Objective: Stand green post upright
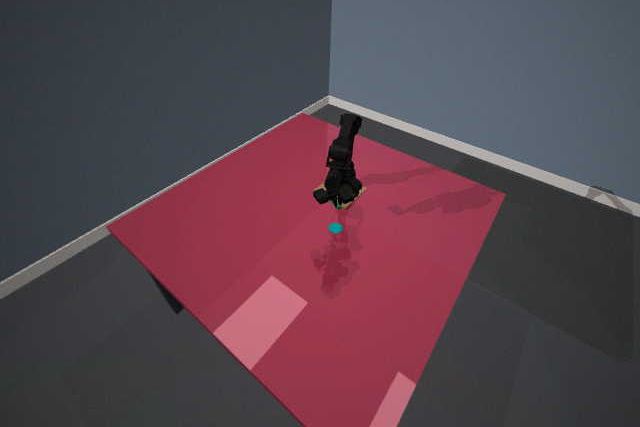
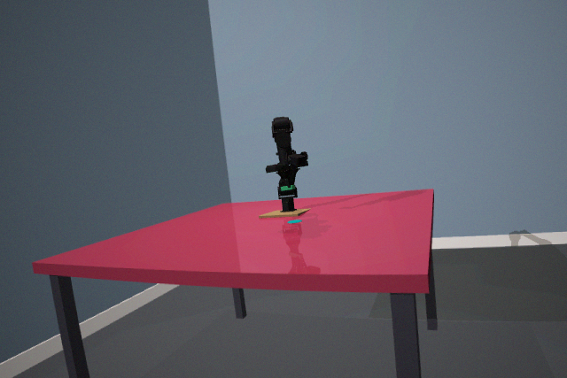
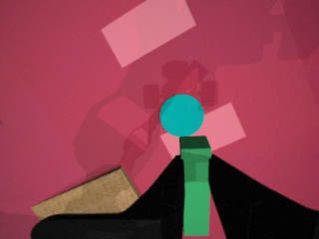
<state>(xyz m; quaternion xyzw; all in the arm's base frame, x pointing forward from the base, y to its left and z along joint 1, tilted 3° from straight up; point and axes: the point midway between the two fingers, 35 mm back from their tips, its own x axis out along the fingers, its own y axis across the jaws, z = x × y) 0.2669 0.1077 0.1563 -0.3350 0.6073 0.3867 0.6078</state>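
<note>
The cyan circle is 14 cm below my gripper tip and 1 cm behind it. Also, from my gripper tip: green post: 2 cm to the right, 1 cm behind.
</note>
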